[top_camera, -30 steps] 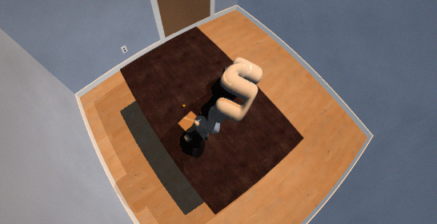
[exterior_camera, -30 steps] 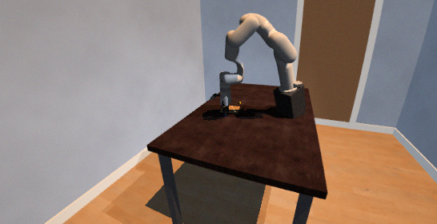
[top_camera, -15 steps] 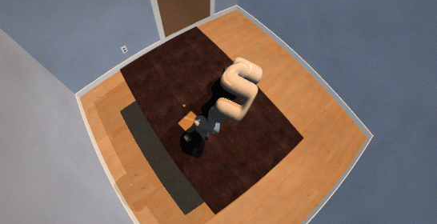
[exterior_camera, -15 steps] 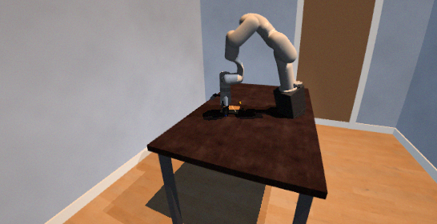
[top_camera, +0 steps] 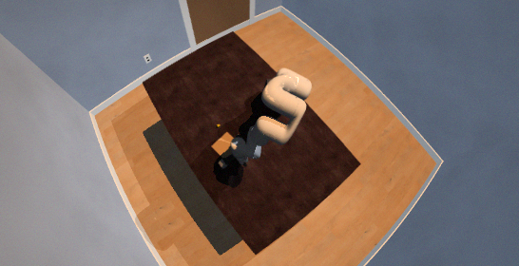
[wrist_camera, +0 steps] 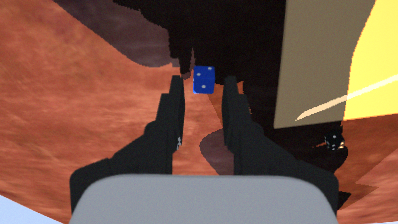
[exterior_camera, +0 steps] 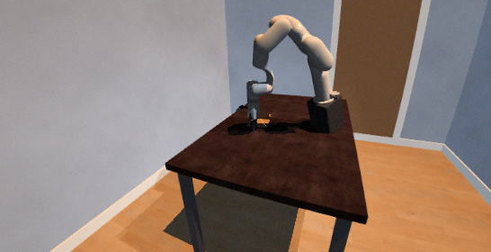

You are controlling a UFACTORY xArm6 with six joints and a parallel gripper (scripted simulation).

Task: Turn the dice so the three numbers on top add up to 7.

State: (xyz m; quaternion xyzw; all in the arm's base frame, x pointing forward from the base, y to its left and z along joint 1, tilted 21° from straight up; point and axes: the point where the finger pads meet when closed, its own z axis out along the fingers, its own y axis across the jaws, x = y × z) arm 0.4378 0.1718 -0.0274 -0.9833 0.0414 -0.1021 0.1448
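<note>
Right now my hand is 30 mm above the blue die. Round my hand: mat: 10 mm ahead, 130 mm to the right, 40 mm below; then yellow die: 30 mm behind, 280 mm to the right, 30 mm below; then black die: 90 mm behind, 150 mm to the right, 30 mm below.
</note>
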